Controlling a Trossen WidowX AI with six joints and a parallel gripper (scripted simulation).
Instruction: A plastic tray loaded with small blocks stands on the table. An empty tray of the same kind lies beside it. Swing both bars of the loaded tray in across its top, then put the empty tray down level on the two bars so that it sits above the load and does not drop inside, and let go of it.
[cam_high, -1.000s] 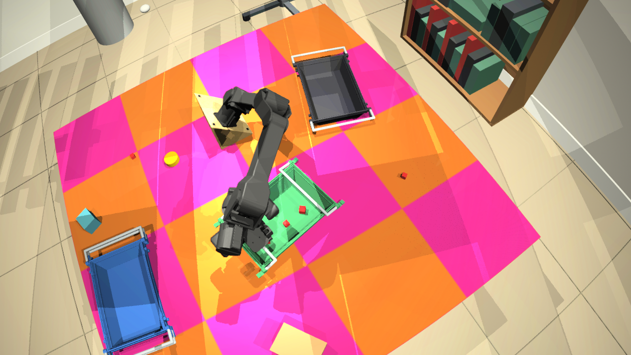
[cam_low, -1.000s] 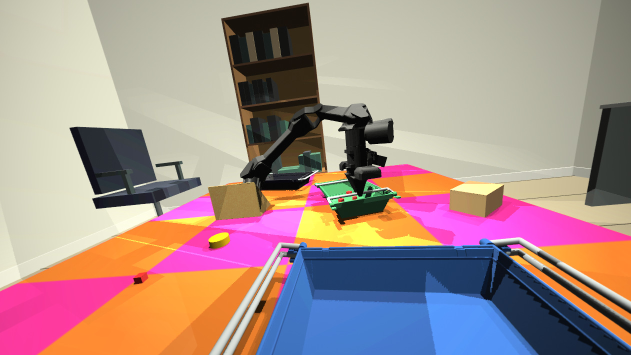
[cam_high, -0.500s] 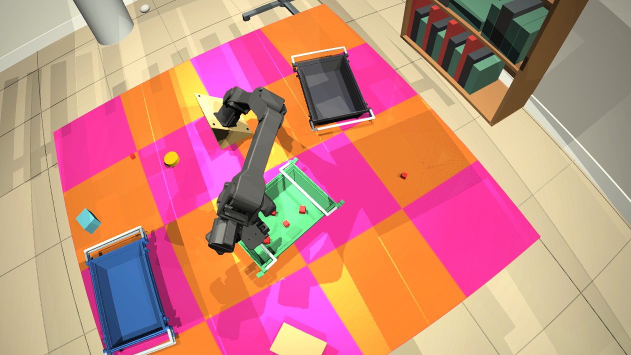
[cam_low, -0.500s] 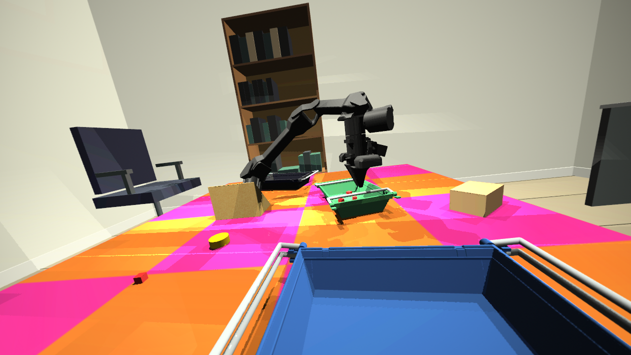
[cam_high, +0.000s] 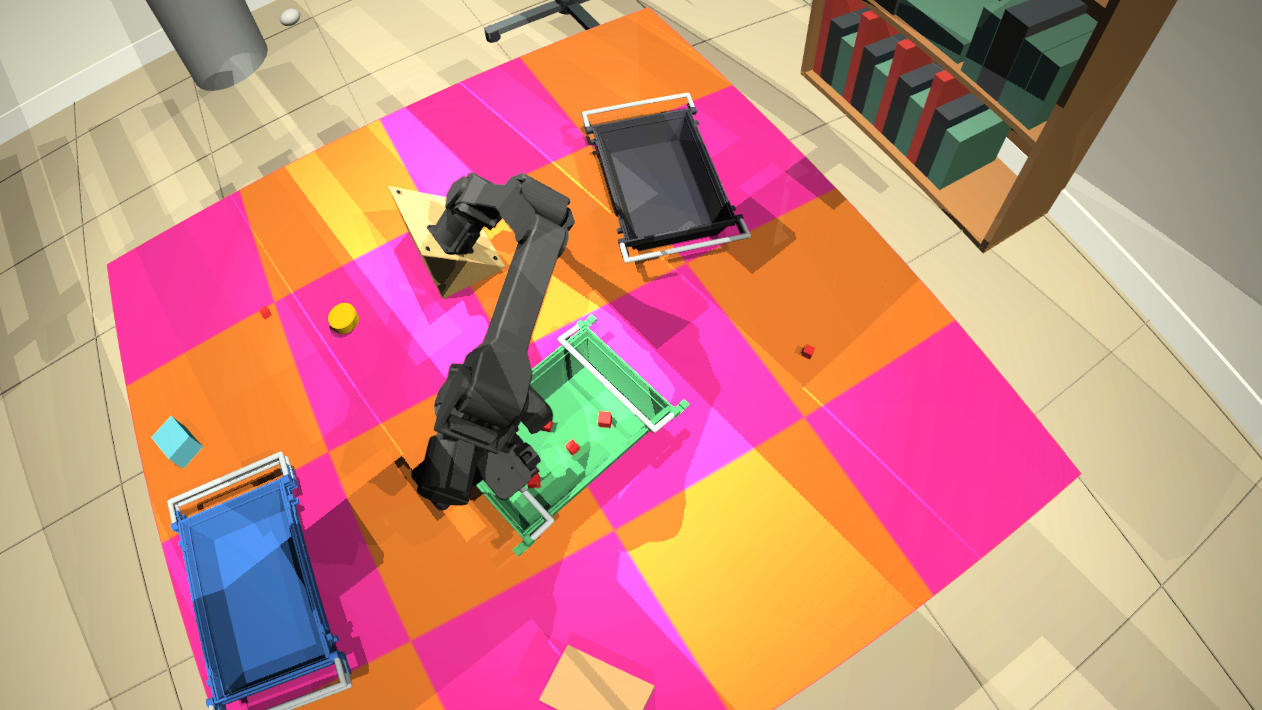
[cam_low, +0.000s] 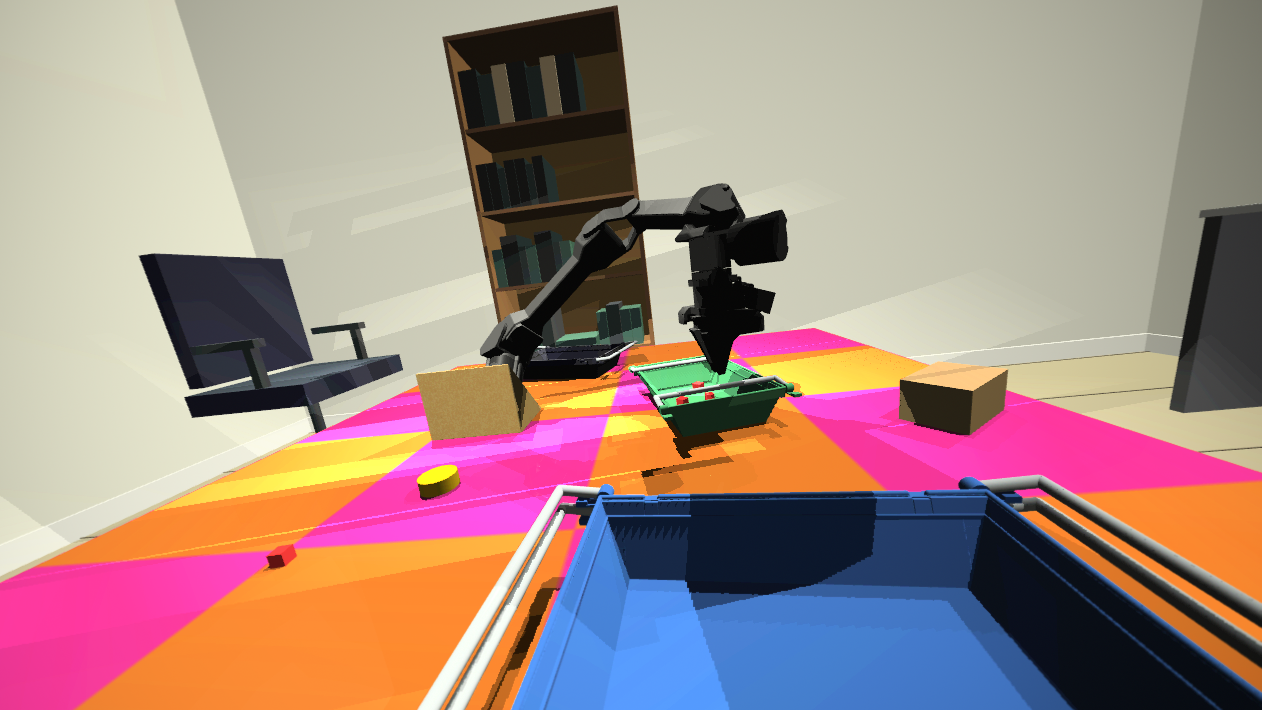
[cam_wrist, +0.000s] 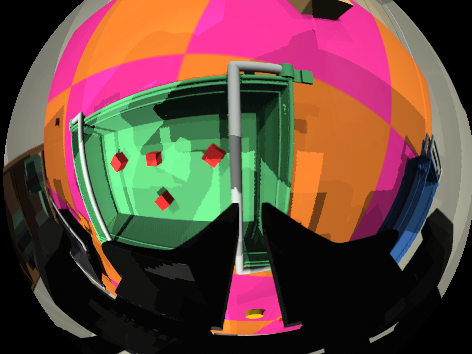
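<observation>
Now: gripper tip 51 cm to the right of the black tray, 29 cm past it and 4 cm above it. From my gripper tip the other things lie so: cyan cube: 42 cm to the right, 39 cm behind, 6 cm below; then yellow disc: 42 cm behind, 8 cm below, 7 cm to the right; then cardboard box: 31 cm ahead, 7 cm to the right, 6 cm below.
</observation>
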